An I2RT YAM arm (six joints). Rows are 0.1 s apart.
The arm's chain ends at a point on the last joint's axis. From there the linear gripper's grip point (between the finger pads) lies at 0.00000 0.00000 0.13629 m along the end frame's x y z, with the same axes.
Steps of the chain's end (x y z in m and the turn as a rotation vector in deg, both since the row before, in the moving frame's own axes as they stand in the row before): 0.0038 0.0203 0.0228 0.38 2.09 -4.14; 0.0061 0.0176 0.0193 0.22 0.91 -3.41; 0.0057 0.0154 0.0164 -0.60 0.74 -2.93; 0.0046 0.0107 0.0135 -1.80 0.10 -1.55; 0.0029 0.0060 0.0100 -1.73 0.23 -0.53; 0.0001 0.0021 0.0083 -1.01 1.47 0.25; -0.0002 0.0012 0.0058 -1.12 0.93 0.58; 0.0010 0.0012 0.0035 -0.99 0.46 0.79; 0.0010 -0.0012 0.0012 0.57 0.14 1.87; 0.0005 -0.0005 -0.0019 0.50 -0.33 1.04; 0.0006 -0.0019 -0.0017 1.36 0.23 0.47
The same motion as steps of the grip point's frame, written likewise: 0.0087 0.0192 0.0227 0.38 2.09 -4.14; 0.0082 0.0170 0.0193 0.22 0.91 -3.41; 0.0075 0.0168 0.0164 -0.60 0.74 -2.93; 0.0049 0.0150 0.0134 -1.80 0.10 -1.55; 0.0035 0.0101 0.0099 -1.73 0.23 -0.53; 0.0036 0.0045 0.0082 -1.01 1.47 0.25; 0.0020 0.0039 0.0058 -1.12 0.93 0.58; 0.0021 0.0036 0.0035 -0.99 0.46 0.79; 0.0014 -0.0026 0.0012 0.57 0.14 1.87; -0.0003 -0.0017 -0.0019 0.50 -0.33 1.04; 0.0012 -0.0051 -0.0017 1.36 0.23 0.47
